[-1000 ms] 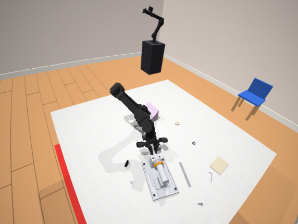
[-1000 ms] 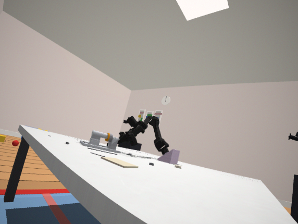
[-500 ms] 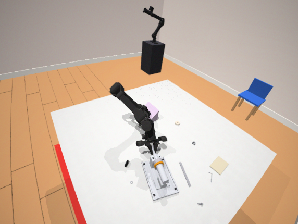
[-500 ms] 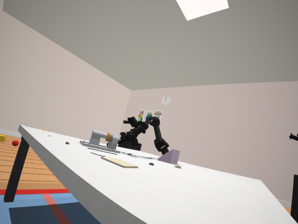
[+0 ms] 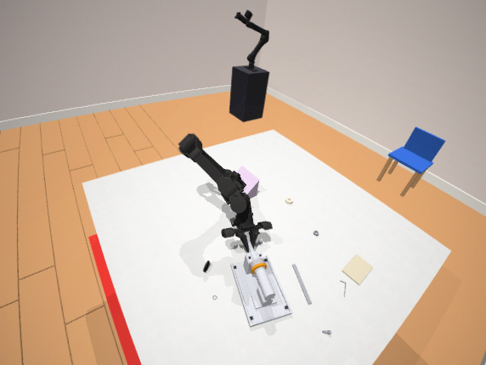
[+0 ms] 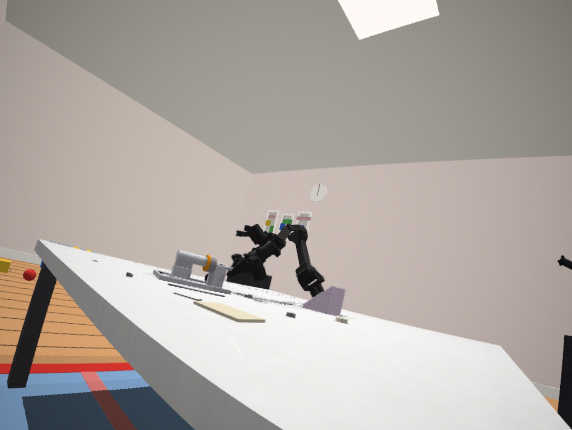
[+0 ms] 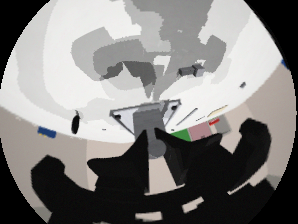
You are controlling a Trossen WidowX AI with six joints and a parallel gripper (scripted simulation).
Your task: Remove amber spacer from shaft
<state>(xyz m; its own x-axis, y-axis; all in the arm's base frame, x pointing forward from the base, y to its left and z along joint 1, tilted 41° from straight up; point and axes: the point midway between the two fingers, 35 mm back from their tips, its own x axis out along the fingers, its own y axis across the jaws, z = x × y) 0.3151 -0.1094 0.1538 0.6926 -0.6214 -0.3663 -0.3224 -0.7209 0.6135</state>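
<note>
The steel shaft is 40 mm ahead of my gripper tip, 20 mm above it and 10 mm to the right of it. Also, from my gripper tip: grey bar (190 mm ahead, 100 mm to the left, 50 mm below); black piece (160 mm to the right, 50 mm behind, 30 mm below); amber spacer (80 mm ahead, 30 mm to the right, 20 mm above).
</note>
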